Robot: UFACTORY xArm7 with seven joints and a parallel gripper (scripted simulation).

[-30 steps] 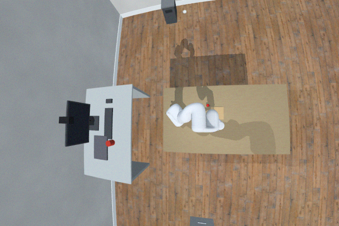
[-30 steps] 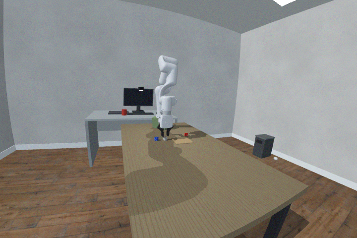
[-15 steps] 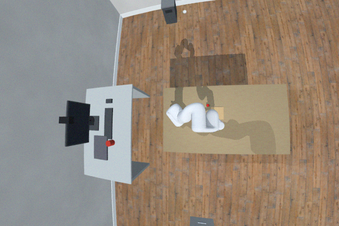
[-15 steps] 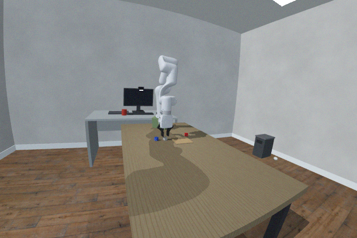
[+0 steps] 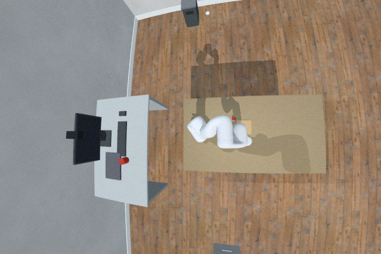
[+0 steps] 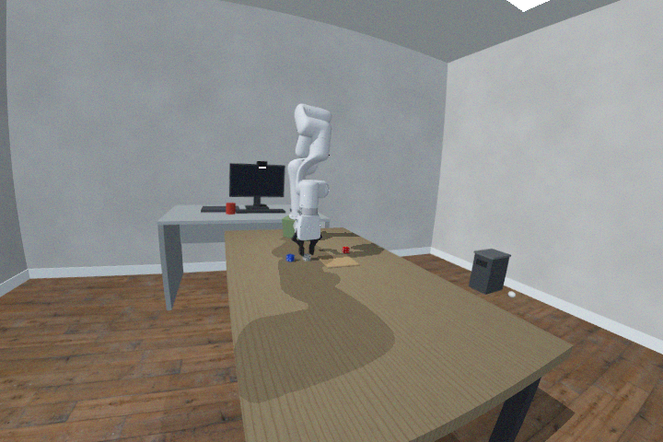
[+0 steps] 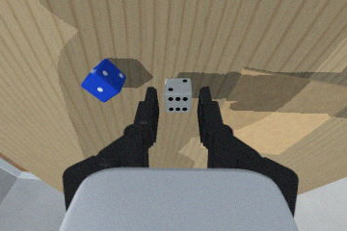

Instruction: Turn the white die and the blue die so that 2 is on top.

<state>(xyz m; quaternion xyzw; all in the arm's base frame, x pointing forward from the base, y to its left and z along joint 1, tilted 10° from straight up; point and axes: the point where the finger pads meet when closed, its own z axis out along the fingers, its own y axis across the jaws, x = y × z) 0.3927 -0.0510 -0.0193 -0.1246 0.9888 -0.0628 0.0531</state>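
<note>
My gripper is now 3 cm above the white die. From my hand the other things lie so: red die (21 cm to the left, 8 cm behind, 3 cm below); then tan mat (13 cm to the left, 4 cm below, 3 cm ahead); then blue die (7 cm to the right, 3 cm below).
</note>
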